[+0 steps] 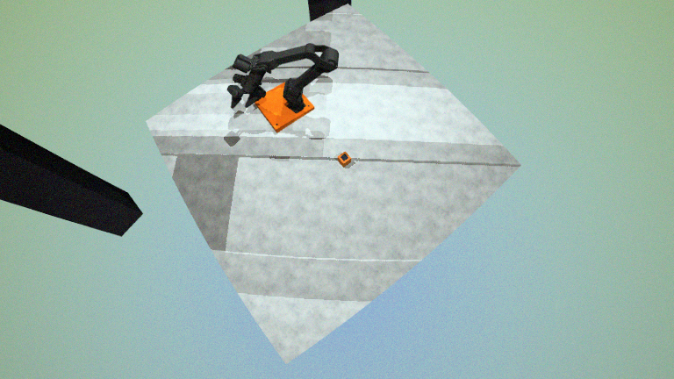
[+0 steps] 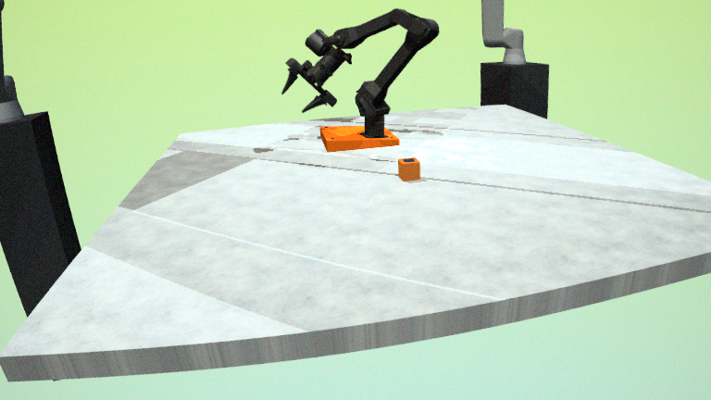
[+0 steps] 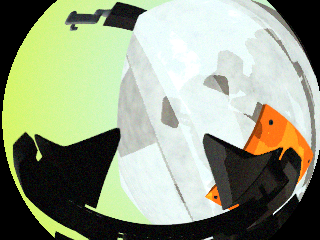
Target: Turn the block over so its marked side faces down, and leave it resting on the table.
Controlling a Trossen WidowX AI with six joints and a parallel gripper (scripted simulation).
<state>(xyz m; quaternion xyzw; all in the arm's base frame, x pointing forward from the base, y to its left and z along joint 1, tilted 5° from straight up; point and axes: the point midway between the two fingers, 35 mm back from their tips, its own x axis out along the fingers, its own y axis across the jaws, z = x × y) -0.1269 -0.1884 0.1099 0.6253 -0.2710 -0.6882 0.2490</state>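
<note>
Right now my gripper tip is 470 mm short of the orange block, 150 mm to the right of it and 90 mm above it.
</note>
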